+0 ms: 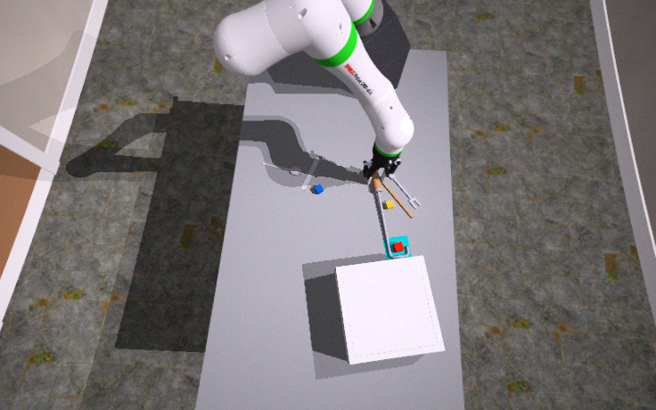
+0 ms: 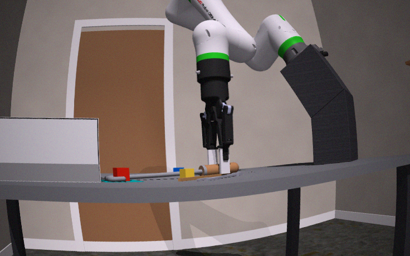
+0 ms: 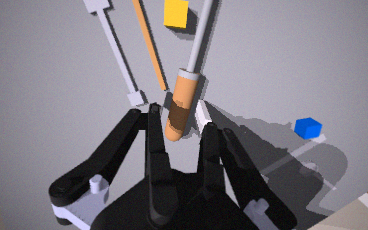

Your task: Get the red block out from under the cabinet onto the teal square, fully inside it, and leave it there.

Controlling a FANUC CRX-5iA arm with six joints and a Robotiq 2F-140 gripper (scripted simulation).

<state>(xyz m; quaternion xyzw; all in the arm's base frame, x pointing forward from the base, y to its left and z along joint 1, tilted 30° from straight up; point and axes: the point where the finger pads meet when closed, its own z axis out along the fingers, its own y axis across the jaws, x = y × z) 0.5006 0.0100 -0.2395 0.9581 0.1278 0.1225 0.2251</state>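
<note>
Right now my hand is 100 mm short of the yellow block, 60 mm to the right of it and 30 mm above it. Also, from my hand: orange stick 90 mm to the left, 80 mm ahead, 30 mm below; then long grey hook tool 120 mm ahead, 60 mm to the left, 30 mm below; then grey fork tool 110 mm to the left, 30 mm below, 30 mm ahead.
</note>
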